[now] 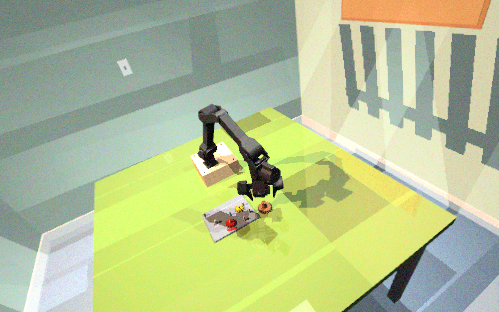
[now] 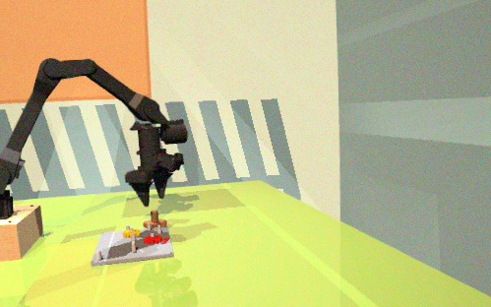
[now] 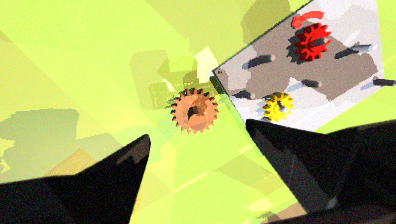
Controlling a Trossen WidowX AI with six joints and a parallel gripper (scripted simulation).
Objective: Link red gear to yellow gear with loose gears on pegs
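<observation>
Right now my gripper tip is 50 mm above the orange gear. From my gripper tip the other things lie so: red gear 160 mm to the right, 50 mm below, 30 mm behind; then yellow gear 90 mm to the right, 70 mm behind, 50 mm below; then red arrow 170 mm to the right, 60 mm below.
</observation>
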